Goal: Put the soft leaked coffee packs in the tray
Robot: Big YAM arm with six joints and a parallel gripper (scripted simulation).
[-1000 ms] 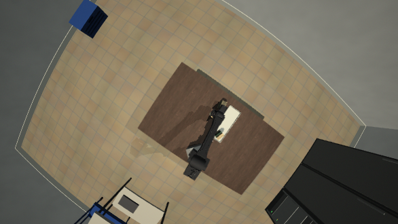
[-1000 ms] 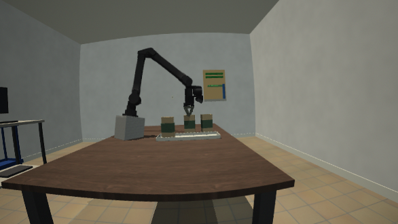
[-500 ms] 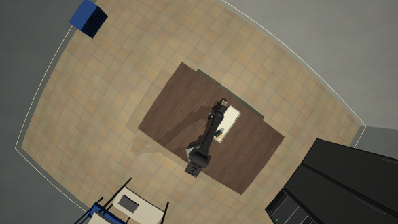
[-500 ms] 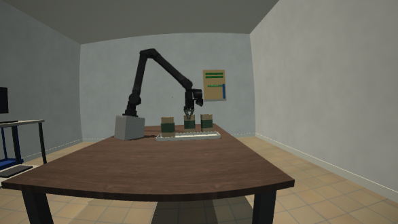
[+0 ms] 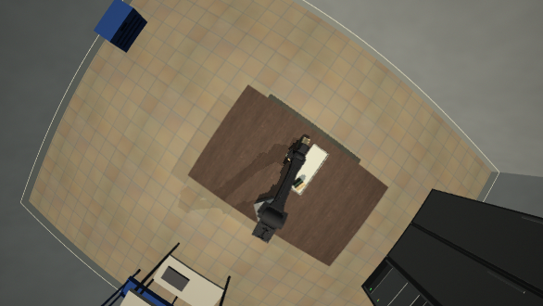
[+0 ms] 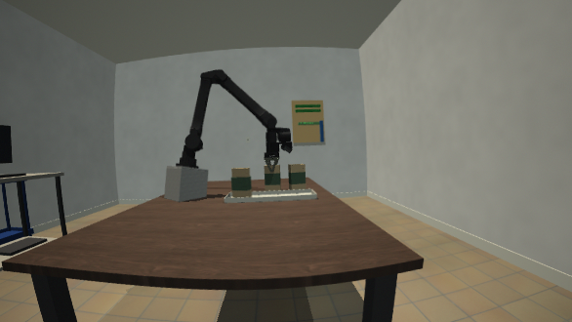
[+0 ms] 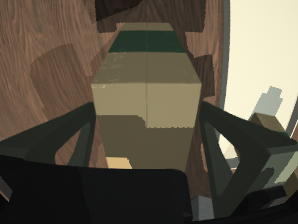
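My gripper is now 17 cm to the left of the white tray, 11 cm above it and 1 cm past it.
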